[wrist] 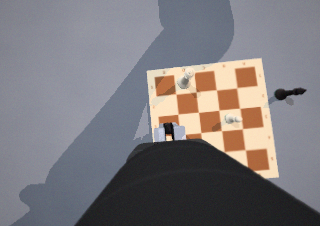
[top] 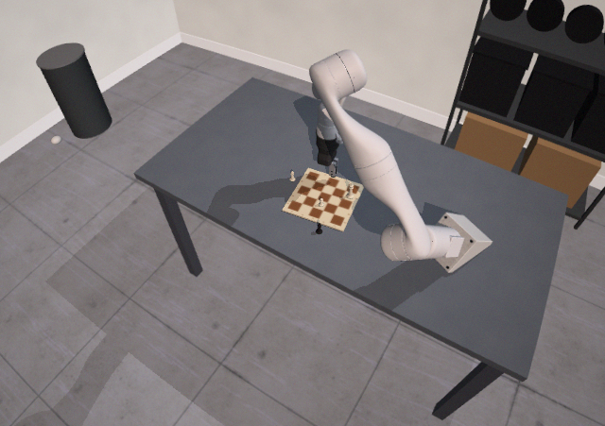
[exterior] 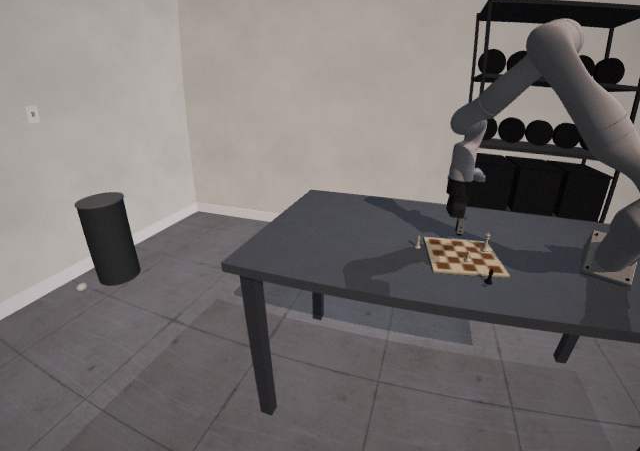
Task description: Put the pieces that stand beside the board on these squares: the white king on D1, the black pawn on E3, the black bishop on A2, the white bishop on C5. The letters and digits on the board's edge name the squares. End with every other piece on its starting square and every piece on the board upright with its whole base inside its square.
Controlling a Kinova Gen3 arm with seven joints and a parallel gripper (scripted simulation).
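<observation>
My hand is 30 mm past the chessboard, 70 mm to the right of it and 60 mm above it. Also, from my hand: white bishop: 120 mm ahead, 80 mm to the left, 40 mm below; then white king: 90 mm behind, 10 mm to the left, 30 mm below; then black pawn: 10 mm below.
</observation>
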